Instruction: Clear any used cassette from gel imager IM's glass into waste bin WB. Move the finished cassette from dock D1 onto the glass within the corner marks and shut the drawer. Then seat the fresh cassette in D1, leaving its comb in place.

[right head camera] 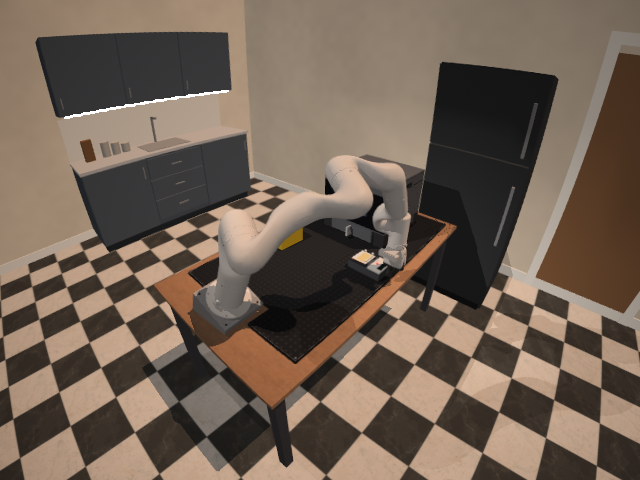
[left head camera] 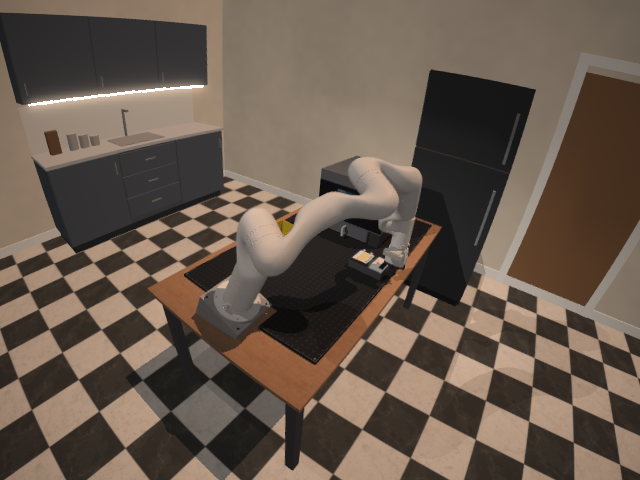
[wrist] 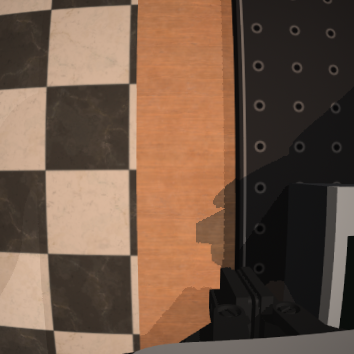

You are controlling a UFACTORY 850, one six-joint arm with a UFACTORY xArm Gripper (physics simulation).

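Dock D1 (left head camera: 367, 269) (right head camera: 367, 269) (wrist: 307, 235) is a low dark box with a light panel, near the table's long edge. A cassette (left head camera: 363, 256) (right head camera: 363, 256) with a yellow gel lies in it; whether its comb is in cannot be told. My gripper (left head camera: 398, 265) (right head camera: 395, 264) (wrist: 233, 291) is shut and empty, low beside the dock's panel end. Gel imager IM (left head camera: 337, 170) (right head camera: 415, 196) stands behind, partly hidden by the arm. Its drawer front (left head camera: 356, 232) (right head camera: 361, 231) shows; the glass is hidden. Waste bin WB (left head camera: 284, 227) (right head camera: 292, 239) is yellow and partly hidden by the arm. A second cassette does not show.
A black perforated mat (left head camera: 315, 330) (right head camera: 297, 335) (wrist: 277, 87) covers much of the wooden table (left head camera: 289, 382) (right head camera: 263, 379) (wrist: 180, 125). The imager's drawer handle (left head camera: 343, 230) (right head camera: 348, 230) sticks out forward. A black fridge (left head camera: 465, 180) (right head camera: 480, 180) stands beyond the table's far end.
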